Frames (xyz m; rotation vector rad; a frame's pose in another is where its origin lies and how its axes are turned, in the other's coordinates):
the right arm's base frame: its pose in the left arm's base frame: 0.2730 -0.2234 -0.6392 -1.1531 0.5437 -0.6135
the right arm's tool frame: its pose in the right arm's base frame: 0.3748 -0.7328 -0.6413 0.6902 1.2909 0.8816
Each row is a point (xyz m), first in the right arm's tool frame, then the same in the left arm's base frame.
Working: the right arm's tool frame: its pose in the left arm's base frame: -0.0134 -1.1144 -0.1780 0.3242 1.6441 -0.6124

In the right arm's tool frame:
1: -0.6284 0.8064 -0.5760
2: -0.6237 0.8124 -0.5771
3: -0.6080 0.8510 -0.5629
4: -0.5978 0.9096 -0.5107
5: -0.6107 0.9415 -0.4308
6: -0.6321 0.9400 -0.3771
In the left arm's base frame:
1: 0.0534 -0.0491 0.3094
2: 0.0549 -0.0442 0.3036
3: 0.0847 -0.0227 0.2794
4: 0.1576 -0.0054 0.2538
5: 0.2429 -0.0225 0.2543
6: 0.2900 -0.0510 0.2718

